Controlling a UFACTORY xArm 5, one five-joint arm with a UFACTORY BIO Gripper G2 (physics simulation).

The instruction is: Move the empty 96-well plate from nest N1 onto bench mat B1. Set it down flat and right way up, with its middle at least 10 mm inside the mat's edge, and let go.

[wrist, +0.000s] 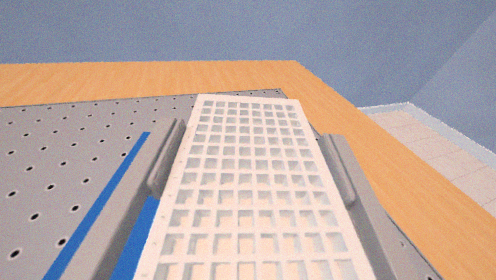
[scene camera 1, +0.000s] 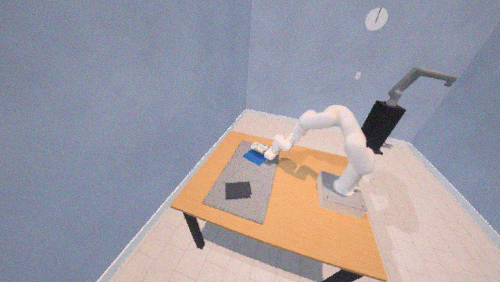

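Pixels of known places: hand, its tool point: [wrist: 253,162] [scene camera 1: 259,147]; arm's base, origin of its link: [scene camera 1: 342,187].
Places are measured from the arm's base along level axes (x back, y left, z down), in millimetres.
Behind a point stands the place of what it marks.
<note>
The white 96-well plate [scene camera 1: 259,147] @[x -568, y -321, z 5 mm] [wrist: 245,185] @[x -563, y -316, z 11 mm] is right way up between the fingers and looks about level. My gripper [scene camera 1: 263,150] [wrist: 254,160] @[x -571, y -324, z 3 mm] is shut on its two long sides. The blue bench mat B1 [scene camera 1: 254,158] @[x -597, y -250, z 70 mm] [wrist: 131,255] @[x -575, y -240, z 70 mm] shows beside and below the plate, left of it in the wrist view. The plate and fingers hide part of the mat. I cannot tell how large the gap under the plate is. The dark nest N1 [scene camera 1: 238,190] @[x -668, y 84, z 60 mm] stands without a plate near the front of the grey board.
The grey perforated board [scene camera 1: 245,172] @[x -647, y -87, z 72 mm] [wrist: 30,170] @[x -684, y -163, z 72 mm] lies on the wooden table [scene camera 1: 300,220] @[x -285, y 209, z 85 mm] [wrist: 100,77] @[x -897, y -196, z 85 mm]. The arm's base plate [scene camera 1: 327,192] @[x -117, y 53, z 0 mm] is at the table's right. A black stand [scene camera 1: 382,125] with a grey arm is behind the table.
</note>
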